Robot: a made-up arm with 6 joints. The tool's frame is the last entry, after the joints. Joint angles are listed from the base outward. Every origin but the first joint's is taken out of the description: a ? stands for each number. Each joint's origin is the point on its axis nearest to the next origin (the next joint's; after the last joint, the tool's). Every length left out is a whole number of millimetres.
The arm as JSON. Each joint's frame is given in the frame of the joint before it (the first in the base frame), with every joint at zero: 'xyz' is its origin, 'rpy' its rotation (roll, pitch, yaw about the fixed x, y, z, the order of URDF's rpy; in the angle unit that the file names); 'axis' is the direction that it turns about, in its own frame. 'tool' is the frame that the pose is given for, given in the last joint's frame.
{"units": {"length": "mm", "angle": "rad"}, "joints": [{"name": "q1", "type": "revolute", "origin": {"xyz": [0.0, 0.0, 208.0], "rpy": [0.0, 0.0, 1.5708]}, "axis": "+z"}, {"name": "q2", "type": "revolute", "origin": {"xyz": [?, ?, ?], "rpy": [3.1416, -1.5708, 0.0]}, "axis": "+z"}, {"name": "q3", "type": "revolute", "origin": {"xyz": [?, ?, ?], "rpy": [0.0, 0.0, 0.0]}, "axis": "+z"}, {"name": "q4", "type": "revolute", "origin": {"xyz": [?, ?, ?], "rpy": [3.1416, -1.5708, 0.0]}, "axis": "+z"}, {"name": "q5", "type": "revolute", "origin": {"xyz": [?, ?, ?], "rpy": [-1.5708, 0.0, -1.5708]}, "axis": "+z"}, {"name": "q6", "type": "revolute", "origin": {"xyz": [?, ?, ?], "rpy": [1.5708, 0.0, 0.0]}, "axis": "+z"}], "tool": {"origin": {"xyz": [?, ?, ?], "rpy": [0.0, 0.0, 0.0]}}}
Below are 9 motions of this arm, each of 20 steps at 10 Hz.
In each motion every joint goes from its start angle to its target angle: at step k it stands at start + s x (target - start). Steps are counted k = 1, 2, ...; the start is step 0. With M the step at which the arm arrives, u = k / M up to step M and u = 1 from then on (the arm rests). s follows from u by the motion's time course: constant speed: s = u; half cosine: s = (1 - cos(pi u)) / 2; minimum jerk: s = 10 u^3 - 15 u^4 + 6 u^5.
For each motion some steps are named. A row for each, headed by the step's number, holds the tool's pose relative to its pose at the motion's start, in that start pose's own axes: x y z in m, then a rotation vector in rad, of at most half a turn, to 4 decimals.
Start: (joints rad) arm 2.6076 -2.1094 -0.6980 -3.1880 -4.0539 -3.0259
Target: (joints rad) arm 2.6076 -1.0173 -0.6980 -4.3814 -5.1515 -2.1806
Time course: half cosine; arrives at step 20
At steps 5, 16, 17, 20:
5: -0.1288 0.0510 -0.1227 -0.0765 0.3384 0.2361
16: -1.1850 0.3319 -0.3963 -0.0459 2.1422 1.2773
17: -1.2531 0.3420 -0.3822 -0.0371 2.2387 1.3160
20: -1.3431 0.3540 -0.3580 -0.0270 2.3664 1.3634

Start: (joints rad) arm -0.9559 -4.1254 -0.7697 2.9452 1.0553 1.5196
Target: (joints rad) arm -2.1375 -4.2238 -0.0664 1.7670 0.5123 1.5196
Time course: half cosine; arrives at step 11
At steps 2, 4, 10, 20:
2: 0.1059 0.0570 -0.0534 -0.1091 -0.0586 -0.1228
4: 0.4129 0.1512 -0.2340 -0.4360 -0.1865 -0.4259
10: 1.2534 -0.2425 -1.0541 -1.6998 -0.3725 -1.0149
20: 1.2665 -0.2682 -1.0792 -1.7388 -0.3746 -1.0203

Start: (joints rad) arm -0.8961 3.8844 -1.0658 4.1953 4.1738 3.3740
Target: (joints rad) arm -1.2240 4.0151 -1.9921 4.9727 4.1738 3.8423
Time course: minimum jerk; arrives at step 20
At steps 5, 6, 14, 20:
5: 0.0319 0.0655 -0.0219 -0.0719 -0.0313 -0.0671
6: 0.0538 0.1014 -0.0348 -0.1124 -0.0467 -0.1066
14: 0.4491 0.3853 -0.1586 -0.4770 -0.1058 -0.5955
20: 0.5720 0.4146 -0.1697 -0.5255 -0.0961 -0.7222

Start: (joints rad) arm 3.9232 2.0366 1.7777 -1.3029 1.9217 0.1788
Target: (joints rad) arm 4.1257 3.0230 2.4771 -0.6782 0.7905 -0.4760
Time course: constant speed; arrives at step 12
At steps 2, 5, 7, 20:
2: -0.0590 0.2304 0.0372 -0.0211 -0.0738 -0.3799
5: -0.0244 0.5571 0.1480 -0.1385 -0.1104 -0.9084
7: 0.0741 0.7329 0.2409 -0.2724 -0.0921 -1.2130
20: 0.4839 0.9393 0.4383 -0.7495 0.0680 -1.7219

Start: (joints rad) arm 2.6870 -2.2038 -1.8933 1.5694 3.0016 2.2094
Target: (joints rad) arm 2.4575 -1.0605 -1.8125 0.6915 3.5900 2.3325
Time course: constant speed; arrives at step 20
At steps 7, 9, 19, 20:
7: -0.1507 0.0471 0.2629 0.4294 0.2040 0.3014
9: -0.1695 0.0528 0.3462 0.5796 0.2505 0.3625
19: -0.1125 0.0350 0.7471 1.4555 0.3572 0.4700
20: -0.0948 0.0295 0.7827 1.5504 0.3532 0.4613

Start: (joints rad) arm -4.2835 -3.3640 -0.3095 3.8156 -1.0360 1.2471
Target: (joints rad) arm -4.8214 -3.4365 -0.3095 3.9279 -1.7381 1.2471
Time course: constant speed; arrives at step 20
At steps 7, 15, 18, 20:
7: 0.0423 -0.0145 -0.0870 -0.1036 -0.2036 0.1342
15: 0.1049 -0.0144 -0.1965 -0.1988 -0.4651 0.2370
18: 0.1328 -0.0086 -0.2393 -0.2275 -0.5684 0.2604
20: 0.1528 -0.0026 -0.2680 -0.2443 -0.6383 0.2712

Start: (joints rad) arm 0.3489 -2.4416 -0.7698 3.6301 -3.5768 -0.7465
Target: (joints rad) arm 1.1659 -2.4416 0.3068 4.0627 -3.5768 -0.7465
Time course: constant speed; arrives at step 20
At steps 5, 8, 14, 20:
5: -0.0424 0.1993 -0.0399 0.2807 -0.0435 0.0248
8: -0.0968 0.3203 -0.0286 0.4534 -0.0315 0.0266
14: -0.2611 0.5283 0.0769 0.7889 0.0800 0.0027
20: -0.4661 0.6462 0.2833 1.0825 0.3054 -0.0539

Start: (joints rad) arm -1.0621 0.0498 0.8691 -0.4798 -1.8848 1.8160
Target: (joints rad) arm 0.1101 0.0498 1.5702 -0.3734 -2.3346 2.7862
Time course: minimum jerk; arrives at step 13
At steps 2, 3, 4, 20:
2: 0.0227 -0.0016 -0.0021 -0.0154 -0.0293 0.0517
3: 0.0683 -0.0033 -0.0041 -0.0481 -0.0850 0.1530
4: 0.1434 -0.0013 -0.0009 -0.1070 -0.1698 0.3150
20: 0.7320 0.3708 0.2943 -1.0248 -0.6645 1.7468

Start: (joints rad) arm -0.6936 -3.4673 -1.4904 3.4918 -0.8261 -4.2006
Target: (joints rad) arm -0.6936 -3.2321 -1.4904 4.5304 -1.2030 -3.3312
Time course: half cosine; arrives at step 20
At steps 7, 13, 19, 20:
7: 0.0282 0.0870 0.0051 -0.2472 -0.0673 0.4408
13: 0.0571 0.2124 -0.0189 -0.7044 -0.0914 1.1351
19: 0.0694 0.2686 -0.0487 -1.0050 -0.0601 1.5037
20: 0.0697 0.2697 -0.0495 -1.0122 -0.0590 1.5118

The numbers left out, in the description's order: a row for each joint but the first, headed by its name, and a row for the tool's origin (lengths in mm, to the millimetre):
q2: 55.0 0.0 0.0
q3: 613.0 0.0 0.0
q4: 841.0 0.0 0.0
q5: 0.0 0.0 0.0
q6: 0.0 -176.0 0.0
tool: 0.0 0.0 0.0

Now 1 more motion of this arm.
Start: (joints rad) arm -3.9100 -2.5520 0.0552 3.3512 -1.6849 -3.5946
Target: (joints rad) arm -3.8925 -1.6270 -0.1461 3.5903 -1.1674 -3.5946
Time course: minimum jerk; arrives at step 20
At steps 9, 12, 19, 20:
9: 0.0625 -0.0694 0.4630 -0.1147 0.0256 0.0791
12: 0.1827 -0.0767 0.7616 -0.1792 0.0452 0.1588
19: 0.3894 -0.0444 1.0670 -0.2332 0.0737 0.2722
20: 0.3903 -0.0442 1.0680 -0.2334 0.0738 0.2726

